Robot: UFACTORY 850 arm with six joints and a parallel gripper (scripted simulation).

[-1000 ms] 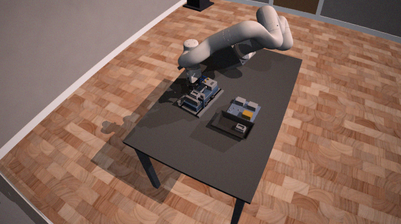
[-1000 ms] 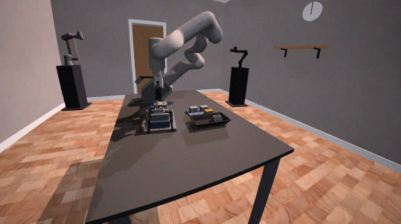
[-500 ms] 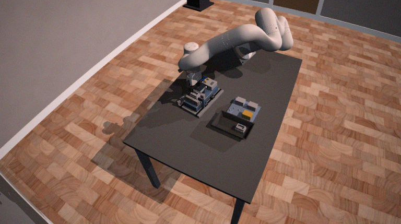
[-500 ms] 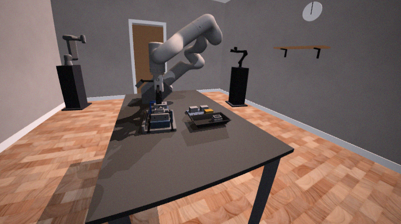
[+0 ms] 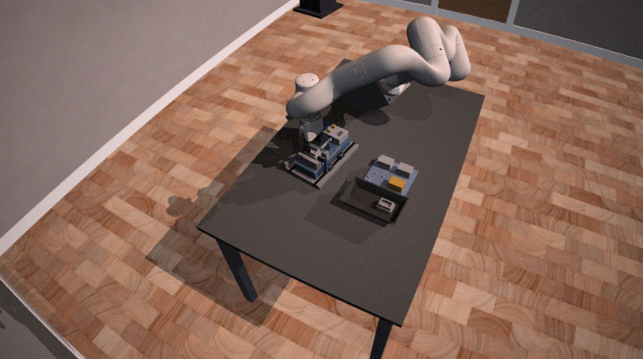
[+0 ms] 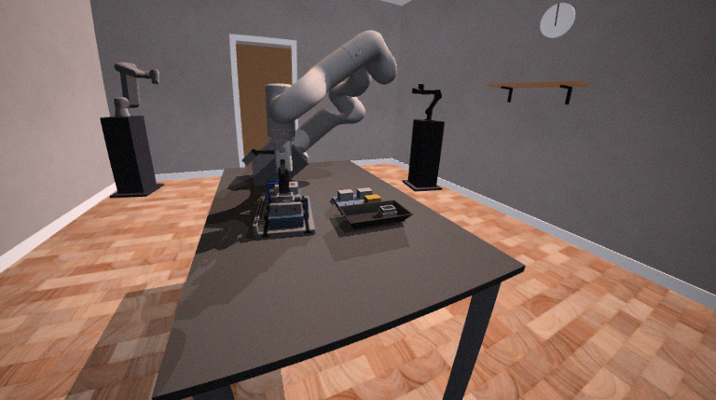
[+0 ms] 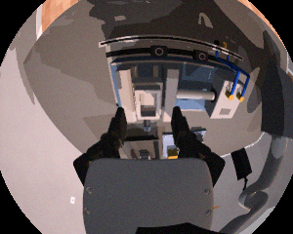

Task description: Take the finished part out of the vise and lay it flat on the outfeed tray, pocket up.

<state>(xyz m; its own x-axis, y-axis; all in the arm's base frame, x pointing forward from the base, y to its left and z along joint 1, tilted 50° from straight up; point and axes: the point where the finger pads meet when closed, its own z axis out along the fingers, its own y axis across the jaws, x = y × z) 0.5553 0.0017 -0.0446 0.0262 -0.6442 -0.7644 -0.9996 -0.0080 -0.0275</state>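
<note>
My hand is 70 mm past the vise and 110 mm above it. Also, from my hand: blue plate 150 mm behind, 300 mm to the left, 150 mm below; then yellow block 110 mm behind, 350 mm to the left, 120 mm below.
</note>
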